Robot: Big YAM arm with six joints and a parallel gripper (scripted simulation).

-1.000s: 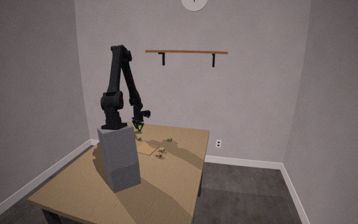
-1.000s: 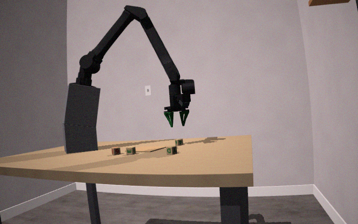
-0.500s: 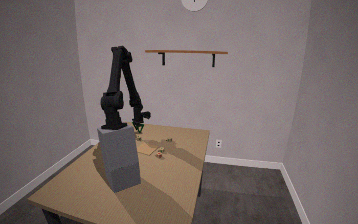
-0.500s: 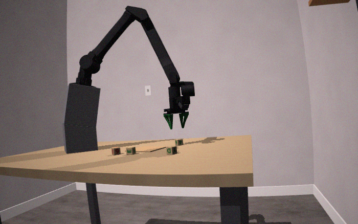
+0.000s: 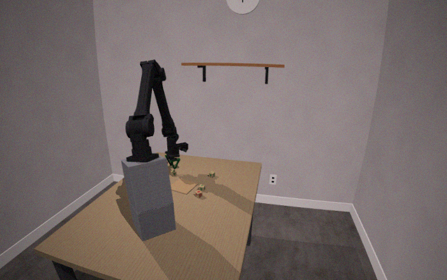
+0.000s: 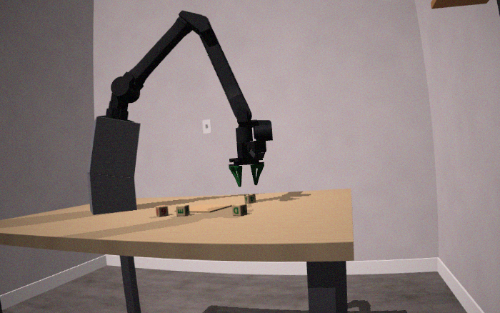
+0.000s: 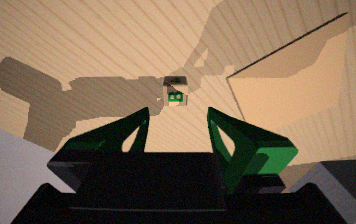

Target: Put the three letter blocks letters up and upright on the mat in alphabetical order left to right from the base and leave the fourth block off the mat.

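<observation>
Now: the dark block 50 mm below my hand. Round my hand: pale mat (100 mm behind, 130 mm to the right, 70 mm below); green-lettered block (90 mm ahead, 240 mm to the right, 50 mm below).
</observation>
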